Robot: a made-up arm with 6 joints. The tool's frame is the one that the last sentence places. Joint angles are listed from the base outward.
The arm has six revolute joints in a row. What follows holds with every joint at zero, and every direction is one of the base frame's. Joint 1 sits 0.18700 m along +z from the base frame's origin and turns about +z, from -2.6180 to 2.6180 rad. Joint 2 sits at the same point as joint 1 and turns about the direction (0.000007, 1, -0.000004), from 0.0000 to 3.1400 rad. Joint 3 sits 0.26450 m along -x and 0.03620 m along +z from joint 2 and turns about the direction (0.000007, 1, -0.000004), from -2.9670 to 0.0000 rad. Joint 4 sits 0.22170 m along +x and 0.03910 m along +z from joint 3 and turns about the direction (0.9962, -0.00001, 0.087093), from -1.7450 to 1.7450 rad. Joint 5 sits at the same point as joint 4 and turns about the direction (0.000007, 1, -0.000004), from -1.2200 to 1.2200 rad. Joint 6 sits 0.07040 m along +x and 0.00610 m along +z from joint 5 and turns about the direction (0.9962, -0.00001, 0.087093), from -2.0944 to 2.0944 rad. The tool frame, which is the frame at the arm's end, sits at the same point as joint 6; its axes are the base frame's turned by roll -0.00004, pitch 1.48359 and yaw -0.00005 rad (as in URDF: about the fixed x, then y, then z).
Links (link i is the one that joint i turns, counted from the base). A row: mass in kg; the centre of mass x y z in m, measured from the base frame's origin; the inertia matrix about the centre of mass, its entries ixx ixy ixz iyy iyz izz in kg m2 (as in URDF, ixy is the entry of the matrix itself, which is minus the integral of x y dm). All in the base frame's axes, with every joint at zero. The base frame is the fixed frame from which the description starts. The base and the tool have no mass.
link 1: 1.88; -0.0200 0.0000 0.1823; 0.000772 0 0 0.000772 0 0.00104
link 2: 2.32; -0.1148 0.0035 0.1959; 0.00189 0 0.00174 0.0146 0 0.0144
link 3: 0.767; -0.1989 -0.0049 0.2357; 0.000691 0 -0.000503 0.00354 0 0.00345
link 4: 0.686; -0.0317 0.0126 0.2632; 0.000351 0 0.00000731 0.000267 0 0.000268
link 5: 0.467; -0.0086 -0.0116 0.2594; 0.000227 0 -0.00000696 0.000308 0 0.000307
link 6: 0.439; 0.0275 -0.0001 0.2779; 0.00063 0 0.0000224 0.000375 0 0.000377
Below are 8 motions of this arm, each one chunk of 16 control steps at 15 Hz.
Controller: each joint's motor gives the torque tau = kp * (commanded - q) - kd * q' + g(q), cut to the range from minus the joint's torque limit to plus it. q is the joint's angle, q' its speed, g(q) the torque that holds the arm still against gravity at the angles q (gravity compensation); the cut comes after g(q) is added. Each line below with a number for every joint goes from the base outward.
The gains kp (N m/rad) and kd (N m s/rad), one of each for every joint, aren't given. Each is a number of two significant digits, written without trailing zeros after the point. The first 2 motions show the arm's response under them.
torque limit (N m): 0.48 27 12 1.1 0.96 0.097
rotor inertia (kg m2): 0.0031 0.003 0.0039 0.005 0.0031 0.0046
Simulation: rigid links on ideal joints. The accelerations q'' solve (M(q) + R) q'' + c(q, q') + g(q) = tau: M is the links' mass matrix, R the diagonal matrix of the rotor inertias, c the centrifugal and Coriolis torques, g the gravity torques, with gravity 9.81 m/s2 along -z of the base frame. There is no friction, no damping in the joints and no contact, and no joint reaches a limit. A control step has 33 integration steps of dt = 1/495 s. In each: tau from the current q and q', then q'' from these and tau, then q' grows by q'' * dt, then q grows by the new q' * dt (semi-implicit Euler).
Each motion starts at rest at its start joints. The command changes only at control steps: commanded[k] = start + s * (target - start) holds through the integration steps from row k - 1 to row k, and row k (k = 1, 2, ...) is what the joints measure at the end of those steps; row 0 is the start. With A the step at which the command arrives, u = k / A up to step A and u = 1 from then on. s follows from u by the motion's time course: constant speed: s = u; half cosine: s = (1 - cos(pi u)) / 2; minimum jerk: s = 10 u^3 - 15 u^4 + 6 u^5; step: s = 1 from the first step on.
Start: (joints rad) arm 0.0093 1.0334 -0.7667 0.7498 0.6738 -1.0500
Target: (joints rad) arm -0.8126 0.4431 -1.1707 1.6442 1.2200 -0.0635
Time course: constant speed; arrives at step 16
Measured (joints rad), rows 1 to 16:
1: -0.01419 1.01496 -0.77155 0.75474 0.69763 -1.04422
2: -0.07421 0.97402 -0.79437 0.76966 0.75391 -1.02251
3: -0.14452 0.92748 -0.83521 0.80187 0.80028 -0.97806
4: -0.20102 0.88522 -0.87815 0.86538 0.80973 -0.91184
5: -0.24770 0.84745 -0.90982 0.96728 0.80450 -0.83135
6: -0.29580 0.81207 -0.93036 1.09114 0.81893 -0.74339
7: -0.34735 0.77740 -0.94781 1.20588 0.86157 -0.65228
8: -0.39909 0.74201 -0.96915 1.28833 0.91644 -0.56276
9: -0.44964 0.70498 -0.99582 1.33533 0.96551 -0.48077
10: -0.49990 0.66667 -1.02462 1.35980 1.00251 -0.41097
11: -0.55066 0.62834 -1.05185 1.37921 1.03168 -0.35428
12: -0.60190 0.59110 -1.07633 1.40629 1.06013 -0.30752
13: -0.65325 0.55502 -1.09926 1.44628 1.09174 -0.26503
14: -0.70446 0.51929 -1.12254 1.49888 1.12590 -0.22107
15: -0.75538 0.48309 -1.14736 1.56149 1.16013 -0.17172
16: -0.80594 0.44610 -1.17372 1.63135 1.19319 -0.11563
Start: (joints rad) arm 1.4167 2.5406 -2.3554 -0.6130 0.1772 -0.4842
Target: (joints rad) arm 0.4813 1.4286 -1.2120 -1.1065 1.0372 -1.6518
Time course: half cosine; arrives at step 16
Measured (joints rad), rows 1 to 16:
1: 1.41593 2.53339 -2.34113 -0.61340 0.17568 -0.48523
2: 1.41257 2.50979 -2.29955 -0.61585 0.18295 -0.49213
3: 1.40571 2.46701 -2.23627 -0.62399 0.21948 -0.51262
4: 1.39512 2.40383 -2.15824 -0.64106 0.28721 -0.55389
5: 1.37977 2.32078 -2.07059 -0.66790 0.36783 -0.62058
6: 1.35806 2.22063 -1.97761 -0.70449 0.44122 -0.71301
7: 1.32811 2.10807 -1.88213 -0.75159 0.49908 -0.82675
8: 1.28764 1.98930 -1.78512 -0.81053 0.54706 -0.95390
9: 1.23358 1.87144 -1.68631 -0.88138 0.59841 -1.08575
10: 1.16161 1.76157 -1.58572 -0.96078 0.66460 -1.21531
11: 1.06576 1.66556 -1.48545 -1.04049 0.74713 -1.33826
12: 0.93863 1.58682 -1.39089 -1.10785 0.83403 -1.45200
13: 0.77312 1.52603 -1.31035 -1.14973 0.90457 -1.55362
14: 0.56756 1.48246 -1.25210 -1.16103 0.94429 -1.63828
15: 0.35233 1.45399 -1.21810 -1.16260 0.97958 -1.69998
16: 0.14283 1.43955 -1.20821 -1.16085 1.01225 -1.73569
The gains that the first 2 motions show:
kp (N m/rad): 19 66 24 0.55 1 0.29
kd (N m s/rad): 0.72 2.4 0.65 0.02 0.045 0.02
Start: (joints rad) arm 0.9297 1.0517 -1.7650 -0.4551 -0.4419 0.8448
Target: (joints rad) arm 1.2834 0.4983 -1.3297 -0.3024 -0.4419 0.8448
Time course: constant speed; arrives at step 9
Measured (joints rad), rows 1 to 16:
1: 0.95815 1.01564 -1.70545 -0.45012 -0.43184 0.84282
2: 1.00360 0.95406 -1.63062 -0.44665 -0.38985 0.84249
3: 1.04439 0.88796 -1.58559 -0.44316 -0.34485 0.84566
4: 1.08201 0.81845 -1.55628 -0.42908 -0.34642 0.84934
5: 1.12014 0.74643 -1.52539 -0.40188 -0.40395 0.85034
6: 1.15893 0.67612 -1.48857 -0.36805 -0.48222 0.84723
7: 1.19798 0.61014 -1.44526 -0.33533 -0.53854 0.84058
8: 1.23744 0.54874 -1.39530 -0.30819 -0.55141 0.83251
9: 1.27739 0.49104 -1.34021 -0.28789 -0.52484 0.82600
10: 1.30213 0.46960 -1.32977 -0.27253 -0.48124 0.82538
11: 1.30269 0.48160 -1.34809 -0.25806 -0.46121 0.83105
12: 1.28938 0.49491 -1.34649 -0.25019 -0.46931 0.83966
13: 1.27790 0.50094 -1.32870 -0.26012 -0.46742 0.84808
14: 1.27602 0.50397 -1.31718 -0.28784 -0.43693 0.85469
15: 1.28061 0.50520 -1.31690 -0.31981 -0.40029 0.85866
16: 1.28498 0.50382 -1.32138 -0.34056 -0.38693 0.85938

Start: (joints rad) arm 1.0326 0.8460 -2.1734 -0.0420 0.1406 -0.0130
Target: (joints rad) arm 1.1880 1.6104 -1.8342 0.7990 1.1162 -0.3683
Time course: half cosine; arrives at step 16
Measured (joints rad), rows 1 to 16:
1: 1.03334 0.84855 -2.17558 -0.04031 0.13981 -0.01369
2: 1.03657 0.85872 -2.17967 -0.03137 0.13472 -0.01707
3: 1.04363 0.88114 -2.17974 -0.00758 0.12662 -0.02557
4: 1.05456 0.91926 -2.17029 0.03663 0.12963 -0.04079
5: 1.06815 0.97458 -2.14850 0.10266 0.16329 -0.06289
6: 1.08195 1.04607 -2.11399 0.18748 0.23999 -0.09073
7: 1.09446 1.13037 -2.06839 0.28429 0.35818 -0.12280
8: 1.10690 1.22203 -2.01510 0.38297 0.50359 -0.15731
9: 1.11990 1.31413 -1.95956 0.47170 0.65638 -0.19202
10: 1.13396 1.39935 -1.90873 0.53973 0.79813 -0.22486
11: 1.14872 1.47179 -1.86897 0.58304 0.91609 -0.25484
12: 1.16292 1.52861 -1.84313 0.60852 1.00486 -0.28255
13: 1.17497 1.57024 -1.82941 0.63094 1.06543 -0.30923
14: 1.18380 1.59890 -1.82301 0.66375 1.10268 -0.33517
15: 1.18930 1.61668 -1.81946 0.71026 1.12266 -0.35882
16: 1.19200 1.62413 -1.81715 0.76097 1.12968 -0.37706

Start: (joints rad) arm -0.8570 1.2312 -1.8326 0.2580 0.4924 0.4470
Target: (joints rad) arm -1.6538 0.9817 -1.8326 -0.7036 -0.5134 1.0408
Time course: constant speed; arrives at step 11
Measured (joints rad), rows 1 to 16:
1: -0.88114 1.22116 -1.81924 0.25645 0.46795 0.45185
2: -0.95306 1.20273 -1.80820 0.23285 0.41878 0.47362
3: -1.06039 1.18027 -1.80874 0.15929 0.33659 0.52142
4: -1.16038 1.15453 -1.81570 0.02091 0.21604 0.59619
5: -1.23440 1.12625 -1.82612 -0.15612 0.08176 0.68532
6: -1.29449 1.09652 -1.83695 -0.32587 -0.04667 0.77113
7: -1.35787 1.06736 -1.84465 -0.45523 -0.16484 0.84222
8: -1.42934 1.04095 -1.84771 -0.53480 -0.26907 0.89600
9: -1.50143 1.01819 -1.84608 -0.57654 -0.35773 0.93644
10: -1.57309 0.99851 -1.84110 -0.60336 -0.43413 0.97162
11: -1.64519 0.98018 -1.83513 -0.63876 -0.50347 1.00971
12: -1.66349 0.97150 -1.84289 -0.69208 -0.55144 1.04200
13: -1.65415 0.96964 -1.85009 -0.73789 -0.57681 1.06118
14: -1.65183 0.97066 -1.84715 -0.75681 -0.57966 1.06698
15: -1.65337 0.97512 -1.83977 -0.75095 -0.56074 1.06165
16: -1.65401 0.98127 -1.83205 -0.73047 -0.52857 1.05061

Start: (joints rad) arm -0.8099 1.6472 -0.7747 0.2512 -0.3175 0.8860
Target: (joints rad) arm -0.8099 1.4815 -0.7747 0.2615 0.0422 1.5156
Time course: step
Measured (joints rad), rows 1 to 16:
1: -0.81330 1.55679 -0.75789 0.24159 -0.13513 0.94374
2: -0.81399 1.45313 -0.76956 0.23188 0.11501 1.10594
3: -0.80814 1.43612 -0.80126 0.23805 0.19676 1.32099
4: -0.80278 1.46516 -0.80617 0.26236 0.10095 1.52632
5: -0.80340 1.48925 -0.78362 0.28916 -0.02352 1.68121
6: -0.81028 1.49302 -0.76317 0.30146 -0.04353 1.77921
7: -0.81660 1.48636 -0.76041 0.29891 0.02520 1.82176
8: -0.81603 1.48094 -0.76812 0.28959 0.09132 1.80827
9: -0.81039 1.47957 -0.77437 0.28038 0.10270 1.74115
10: -0.80575 1.48055 -0.77593 0.27226 0.07178 1.64201
11: -0.80553 1.48170 -0.77581 0.26315 0.03634 1.53819
12: -0.80861 1.48186 -0.77632 0.25257 0.01920 1.45227
13: -0.81169 1.48129 -0.77708 0.24293 0.01981 1.39823
14: -0.81256 1.48085 -0.77695 0.23745 0.02799 1.38033
15: -0.81138 1.48099 -0.77578 0.23801 0.03645 1.39433
16: -0.80965 1.48146 -0.77434 0.24439 0.04297 1.43036

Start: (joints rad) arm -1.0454 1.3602 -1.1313 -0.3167 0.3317 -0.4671
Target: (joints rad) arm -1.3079 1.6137 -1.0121 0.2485 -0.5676 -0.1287
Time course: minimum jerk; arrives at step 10
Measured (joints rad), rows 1 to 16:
1: -1.04630 1.36110 -1.13118 -0.31543 0.32816 -0.46703
2: -1.05292 1.36767 -1.12985 -0.30567 0.30206 -0.46610
3: -1.07212 1.38733 -1.12400 -0.27436 0.22308 -0.46110
4: -1.10469 1.42452 -1.10965 -0.21082 0.07656 -0.44580
5: -1.14632 1.47639 -1.08591 -0.11354 -0.11747 -0.41377
6: -1.19281 1.53272 -1.05665 0.00541 -0.30700 -0.36107
7: -1.24361 1.58099 -1.02788 0.12722 -0.44137 -0.28921
8: -1.29457 1.61313 -1.00504 0.24065 -0.50610 -0.20621
9: -1.33536 1.62727 -0.99227 0.34172 -0.52226 -0.12387
10: -1.36434 1.62673 -0.99170 0.41362 -0.51790 -0.05476
11: -1.38172 1.61954 -1.00094 0.44109 -0.52326 -0.00846
12: -1.38692 1.61297 -1.01297 0.42184 -0.55421 0.01016
13: -1.38001 1.60956 -1.02099 0.36792 -0.59857 0.00134
14: -1.36072 1.60885 -1.02280 0.30130 -0.63053 -0.02962
15: -1.32880 1.61001 -1.02037 0.24392 -0.63314 -0.07350
16: -1.29610 1.61212 -1.01649 0.19709 -0.60494 -0.12036

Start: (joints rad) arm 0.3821 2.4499 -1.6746 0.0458 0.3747 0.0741
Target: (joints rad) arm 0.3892 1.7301 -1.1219 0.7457 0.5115 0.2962
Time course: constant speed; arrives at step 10
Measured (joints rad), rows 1 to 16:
1: 0.38200 2.40934 -1.60857 0.05976 0.33824 0.07486
2: 0.38166 2.33595 -1.52640 0.09710 0.36591 0.08064
3: 0.38089 2.25374 -1.47716 0.16131 0.45780 0.09501
4: 0.38041 2.16867 -1.44408 0.25308 0.51279 0.11828
5: 0.38170 2.08503 -1.40746 0.36628 0.49074 0.14736
6: 0.38523 2.00761 -1.36194 0.48785 0.42962 0.17799
7: 0.38922 1.93668 -1.30741 0.60050 0.38661 0.20763
8: 0.39103 1.86919 -1.24533 0.68990 0.39375 0.23611
9: 0.39004 1.80224 -1.17948 0.75115 0.44441 0.26423
10: 0.38832 1.73384 -1.11495 0.78937 0.50758 0.29245
11: 0.38756 1.70378 -1.10376 0.79324 0.59740 0.32292
12: 0.39155 1.71358 -1.12964 0.77799 0.63781 0.34570
13: 0.39770 1.72703 -1.13773 0.77146 0.57815 0.34997
14: 0.39959 1.73287 -1.12568 0.77082 0.49252 0.33812
15: 0.39439 1.73465 -1.11552 0.76204 0.45979 0.31962
16: 0.38604 1.73422 -1.11506 0.74356 0.47986 0.30195

